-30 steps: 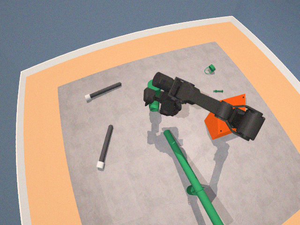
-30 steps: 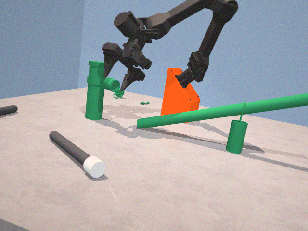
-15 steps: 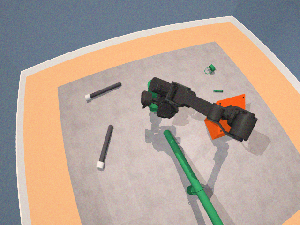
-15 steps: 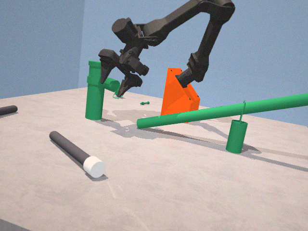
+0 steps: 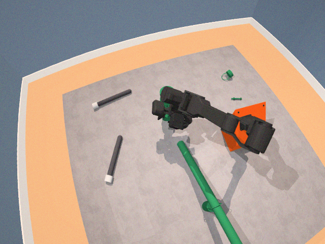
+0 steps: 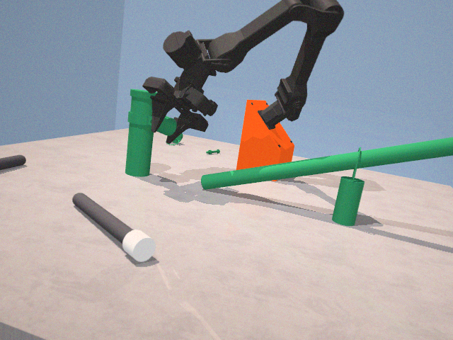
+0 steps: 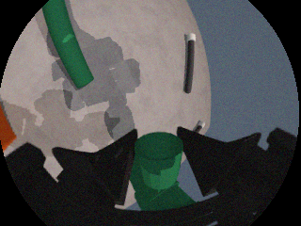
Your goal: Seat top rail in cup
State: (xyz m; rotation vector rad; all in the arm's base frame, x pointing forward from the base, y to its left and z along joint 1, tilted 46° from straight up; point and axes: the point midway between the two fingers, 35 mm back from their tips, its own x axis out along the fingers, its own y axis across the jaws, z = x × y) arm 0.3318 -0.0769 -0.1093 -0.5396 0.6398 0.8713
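The rail-end cup lies 2 cm behind my gripper tip, 2 cm to the right of it and 3 cm above it. Round my gripper tip: short green post 9 cm behind, 42 cm to the left, 1 cm below; then green bolt 48 cm behind, 7 cm to the right, 10 cm below.
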